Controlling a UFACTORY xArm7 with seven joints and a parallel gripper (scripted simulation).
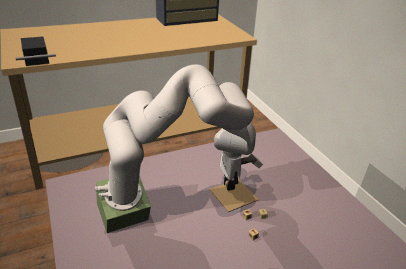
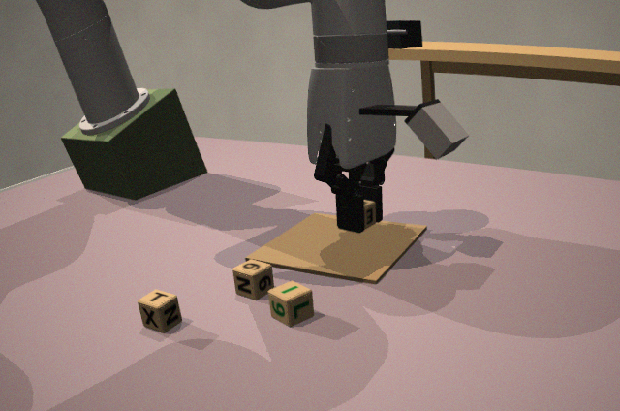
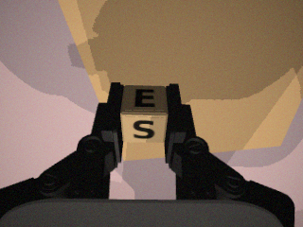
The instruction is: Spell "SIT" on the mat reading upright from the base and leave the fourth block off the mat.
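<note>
Right now the tan mat is 10 mm ahead of my hand, 40 mm to the right of it and 30 mm below it. From my hand the other things lie so: wooden block (10 mm ahead, 250 mm to the right, 20 mm below).
</note>
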